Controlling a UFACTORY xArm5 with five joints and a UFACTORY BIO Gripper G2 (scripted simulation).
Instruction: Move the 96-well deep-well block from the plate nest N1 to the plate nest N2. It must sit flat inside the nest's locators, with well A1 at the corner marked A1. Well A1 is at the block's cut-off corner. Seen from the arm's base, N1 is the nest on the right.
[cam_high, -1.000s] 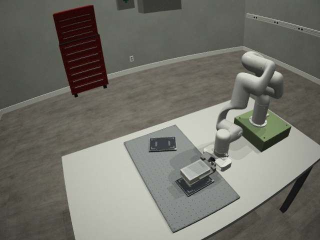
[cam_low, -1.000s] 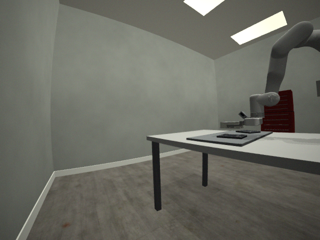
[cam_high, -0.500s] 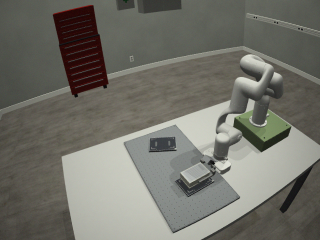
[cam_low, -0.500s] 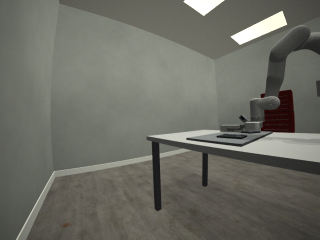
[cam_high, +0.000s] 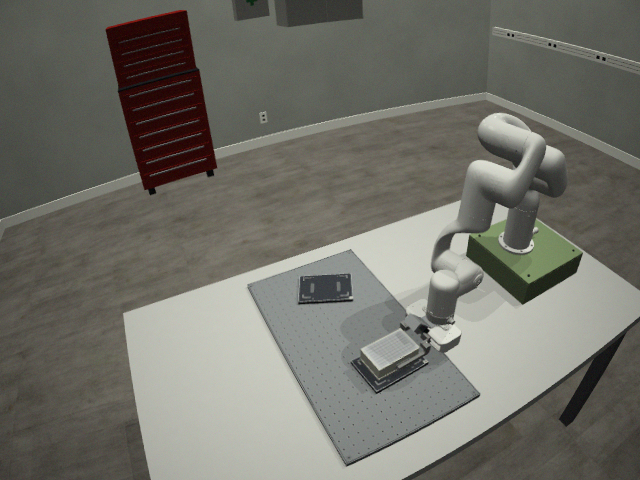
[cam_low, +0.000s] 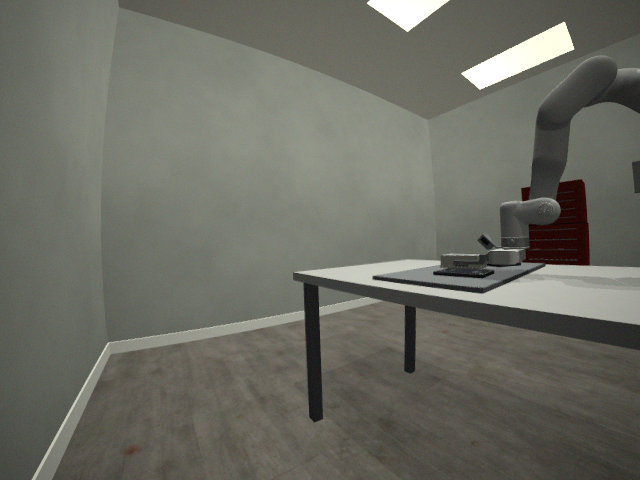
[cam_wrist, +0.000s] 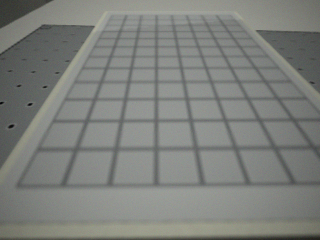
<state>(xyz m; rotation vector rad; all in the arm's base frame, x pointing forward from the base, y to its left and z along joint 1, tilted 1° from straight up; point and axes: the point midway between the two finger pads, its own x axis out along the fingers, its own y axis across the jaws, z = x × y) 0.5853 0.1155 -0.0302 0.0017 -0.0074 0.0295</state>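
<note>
My gripper is now 1 cm short of the white 96-well deep-well block.
</note>
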